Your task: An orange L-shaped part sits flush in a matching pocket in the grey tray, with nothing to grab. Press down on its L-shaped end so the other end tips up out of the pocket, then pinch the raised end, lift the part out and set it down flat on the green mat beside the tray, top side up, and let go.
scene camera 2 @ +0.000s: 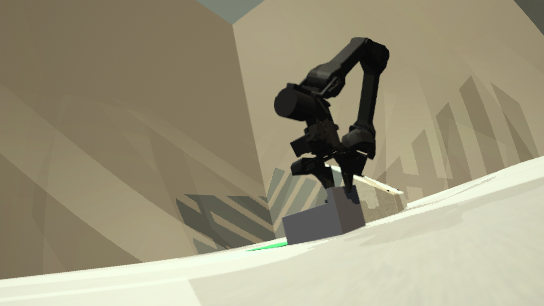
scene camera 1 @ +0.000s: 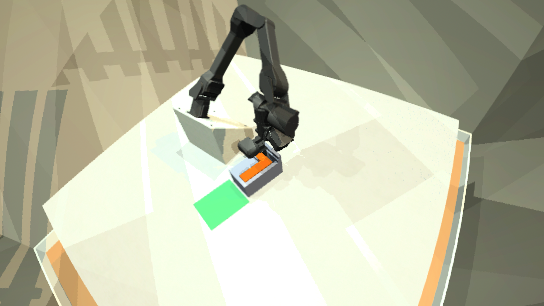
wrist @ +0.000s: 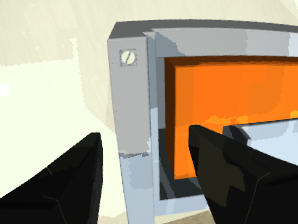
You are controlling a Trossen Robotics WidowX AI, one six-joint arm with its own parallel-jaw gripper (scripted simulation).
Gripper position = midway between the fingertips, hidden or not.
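Note:
The gripper point(scene camera 2: 341, 195) can also be seen in other views, with the gripper point(scene camera 1: 270, 152) in one and the gripper point(wrist: 145, 138) in another. An orange L-shaped part point(wrist: 214, 91) is visible too, as is a green mat point(scene camera 1: 225, 200).

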